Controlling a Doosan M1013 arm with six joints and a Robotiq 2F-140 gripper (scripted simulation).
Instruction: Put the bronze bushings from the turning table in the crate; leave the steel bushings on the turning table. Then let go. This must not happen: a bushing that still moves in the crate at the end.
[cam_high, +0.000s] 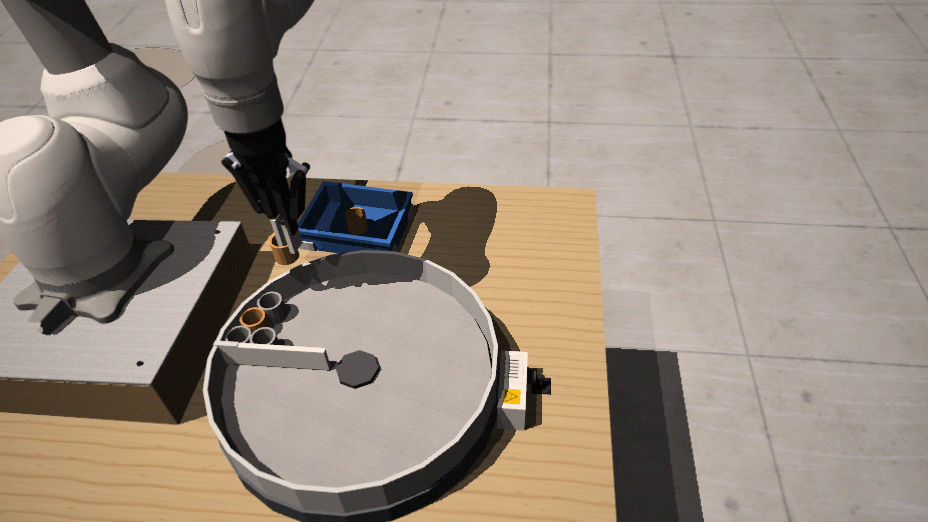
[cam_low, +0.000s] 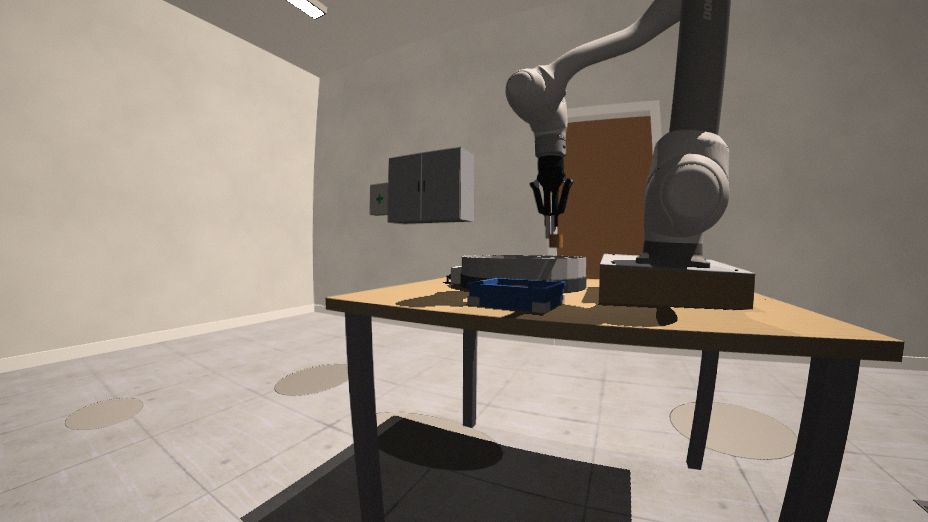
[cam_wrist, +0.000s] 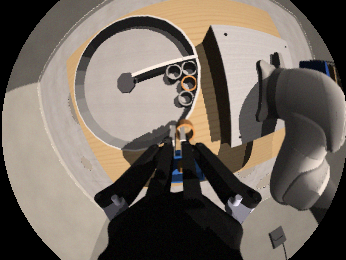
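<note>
Right now the blue crate is 21 cm to the left of my hand, 17 cm below it and 1 cm ahead of it. Also, from my hand: round grey turning table 14 cm below, 14 cm ahead, 13 cm to the right.
</note>
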